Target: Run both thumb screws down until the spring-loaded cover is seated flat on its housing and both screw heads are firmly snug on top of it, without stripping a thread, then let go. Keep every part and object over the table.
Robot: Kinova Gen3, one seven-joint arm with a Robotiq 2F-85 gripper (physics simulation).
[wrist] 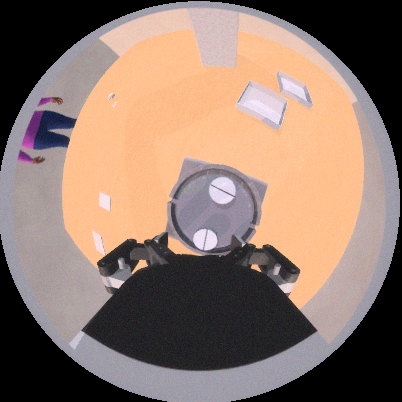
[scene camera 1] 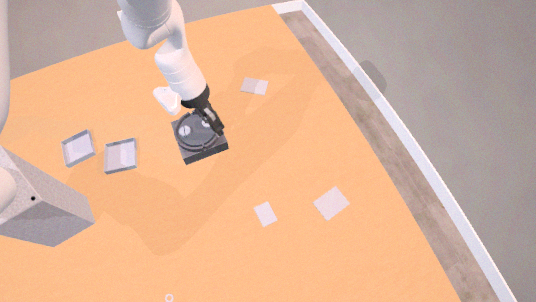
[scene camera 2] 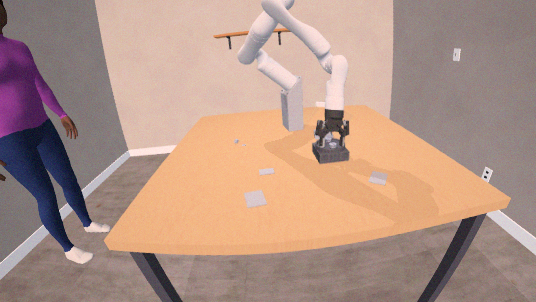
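Pixels of known places: gripper, fingertip midpoint: [wrist: 199, 240] [scene camera 1: 211, 124] [scene camera 2: 332, 146]; arm's base at its link origin: [scene camera 2: 291, 83].
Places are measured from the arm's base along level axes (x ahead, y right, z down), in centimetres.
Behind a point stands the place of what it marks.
The dark square housing [scene camera 1: 207, 153] @[x 40.7, y 3.6, z 23.0 cm] [scene camera 2: 331, 157] @[x 47.4, y -0.3, z 22.7 cm] [wrist: 190, 166] @[x 35.8, y 1.4, z 21.0 cm] stands on the table. The round grey cover [scene camera 1: 200, 137] @[x 41.0, y 0.2, z 19.6 cm] [wrist: 192, 212] @[x 41.7, y 0.0, z 19.7 cm] lies inside its ring-shaped rim. Two pale slotted thumb screws stand on the cover: the far one [scene camera 1: 184, 130] @[x 38.2, y -3.2, z 18.4 cm] [wrist: 222, 190] @[x 38.3, y -3.2, z 18.4 cm] is uncovered, and the near one [scene camera 2: 333, 145] @[x 45.9, y -1.8, z 18.4 cm] [wrist: 205, 239] @[x 44.5, y -2.3, z 18.3 cm] is partly behind the gripper in scene camera 1. My gripper [scene camera 1: 215, 126] @[x 45.3, y -1.5, z 19.1 cm] [scene camera 2: 332, 141] @[x 45.3, y -1.5, z 19.1 cm] [wrist: 199, 240] @[x 45.3, y -1.5, z 19.1 cm] is open and empty, pointing down, with its fingertips on either side of the near screw in the wrist view. The height of the heads and any gap under the cover cannot be told.
Two shallow trays [scene camera 1: 78, 148] @[x 8.0, y -20.3, z 24.9 cm] [scene camera 1: 120, 156] @[x 19.0, y -10.2, z 24.9 cm] [wrist: 295, 90] @[x 8.1, y -20.7, z 24.9 cm] [wrist: 262, 105] @[x 19.6, y -9.8, z 24.9 cm] lie beyond the housing. Flat pale plates [scene camera 1: 265, 214] @[x 45.0, y 25.3, z 24.6 cm] [scene camera 1: 331, 203] @[x 60.7, y 32.3, z 24.7 cm] [scene camera 1: 254, 86] @[x 64.6, y -10.8, z 24.7 cm] [scene camera 2: 378, 177] @[x 64.7, y -11.1, z 24.7 cm] lie around it. A small ring [scene camera 1: 169, 298] @[x 16.2, y 30.5, z 24.7 cm] lies farther off. The grey arm pedestal [scene camera 1: 60, 220] @[x 3.1, y 4.5, z 15.1 cm] [scene camera 2: 292, 110] @[x 6.4, y 2.0, z 13.4 cm] stands at the back.
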